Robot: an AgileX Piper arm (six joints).
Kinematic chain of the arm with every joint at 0, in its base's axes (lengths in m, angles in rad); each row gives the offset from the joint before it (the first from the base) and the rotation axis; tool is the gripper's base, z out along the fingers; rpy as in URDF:
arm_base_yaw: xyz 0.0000 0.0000 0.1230 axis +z
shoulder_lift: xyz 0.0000 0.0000 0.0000 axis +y
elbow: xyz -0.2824 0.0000 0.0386 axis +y
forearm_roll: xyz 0.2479 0.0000 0.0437 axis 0.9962 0 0.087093
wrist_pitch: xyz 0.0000 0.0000 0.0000 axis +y
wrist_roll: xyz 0.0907 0.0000 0.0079 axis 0.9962 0 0.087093
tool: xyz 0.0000 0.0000 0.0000 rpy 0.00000 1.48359 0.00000
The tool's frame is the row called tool.
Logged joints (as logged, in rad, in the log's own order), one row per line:
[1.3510 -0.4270 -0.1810 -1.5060 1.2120 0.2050]
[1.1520 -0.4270 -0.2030 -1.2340 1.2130 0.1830]
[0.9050 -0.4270 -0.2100 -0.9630 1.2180 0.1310]
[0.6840 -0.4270 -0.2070 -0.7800 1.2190 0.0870]
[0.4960 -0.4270 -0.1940 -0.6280 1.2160 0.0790]
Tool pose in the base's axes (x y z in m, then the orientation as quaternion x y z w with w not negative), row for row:
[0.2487 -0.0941 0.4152 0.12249 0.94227 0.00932 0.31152]
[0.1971 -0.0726 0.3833 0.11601 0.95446 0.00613 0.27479]
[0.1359 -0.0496 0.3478 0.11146 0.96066 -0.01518 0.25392]
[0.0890 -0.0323 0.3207 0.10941 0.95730 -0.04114 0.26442]
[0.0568 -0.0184 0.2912 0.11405 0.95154 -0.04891 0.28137]
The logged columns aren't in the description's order. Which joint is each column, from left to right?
Columns, left to right: shoulder_lift, arm_base_yaw, wrist_roll, elbow, wrist_pitch, forearm_roll.
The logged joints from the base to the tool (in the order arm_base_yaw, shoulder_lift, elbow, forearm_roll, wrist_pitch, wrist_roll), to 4 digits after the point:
[-0.4270 1.3510 -1.5060 0.2050 1.2120 -0.1810]
[-0.4270 1.1520 -1.2340 0.1830 1.2130 -0.2030]
[-0.4270 0.9050 -0.9630 0.1310 1.2180 -0.2100]
[-0.4270 0.6840 -0.7800 0.0870 1.2190 -0.2070]
[-0.4270 0.4960 -0.6280 0.0790 1.2160 -0.1940]

